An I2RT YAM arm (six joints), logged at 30 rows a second.
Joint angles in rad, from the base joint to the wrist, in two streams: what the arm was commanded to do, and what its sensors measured. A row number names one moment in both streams.
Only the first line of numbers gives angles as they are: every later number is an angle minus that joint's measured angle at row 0.
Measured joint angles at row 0: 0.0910 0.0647 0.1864 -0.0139 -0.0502 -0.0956
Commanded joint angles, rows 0 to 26: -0.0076 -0.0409 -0.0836 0.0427 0.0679 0.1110; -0.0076 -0.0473 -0.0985 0.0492 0.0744 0.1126; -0.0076 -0.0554 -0.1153 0.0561 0.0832 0.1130; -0.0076 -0.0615 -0.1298 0.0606 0.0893 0.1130; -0.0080 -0.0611 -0.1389 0.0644 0.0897 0.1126; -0.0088 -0.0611 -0.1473 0.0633 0.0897 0.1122; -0.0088 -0.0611 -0.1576 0.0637 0.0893 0.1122; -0.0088 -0.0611 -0.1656 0.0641 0.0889 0.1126; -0.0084 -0.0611 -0.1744 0.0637 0.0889 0.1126; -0.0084 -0.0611 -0.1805 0.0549 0.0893 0.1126; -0.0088 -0.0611 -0.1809 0.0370 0.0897 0.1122; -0.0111 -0.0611 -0.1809 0.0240 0.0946 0.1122; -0.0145 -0.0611 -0.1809 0.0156 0.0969 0.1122; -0.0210 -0.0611 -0.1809 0.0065 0.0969 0.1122; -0.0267 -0.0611 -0.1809 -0.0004 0.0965 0.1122; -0.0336 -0.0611 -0.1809 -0.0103 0.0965 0.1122; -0.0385 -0.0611 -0.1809 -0.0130 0.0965 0.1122; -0.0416 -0.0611 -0.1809 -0.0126 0.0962 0.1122; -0.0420 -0.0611 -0.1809 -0.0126 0.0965 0.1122; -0.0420 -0.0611 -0.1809 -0.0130 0.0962 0.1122; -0.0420 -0.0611 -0.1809 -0.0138 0.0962 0.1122; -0.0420 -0.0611 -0.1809 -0.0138 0.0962 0.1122; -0.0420 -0.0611 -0.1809 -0.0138 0.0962 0.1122; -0.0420 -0.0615 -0.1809 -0.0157 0.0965 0.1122; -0.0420 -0.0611 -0.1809 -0.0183 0.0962 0.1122; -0.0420 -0.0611 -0.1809 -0.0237 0.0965 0.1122; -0.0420 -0.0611 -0.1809 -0.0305 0.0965 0.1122
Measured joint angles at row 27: -0.0355 -0.0489 -0.1755 -0.0202 0.0801 0.0996
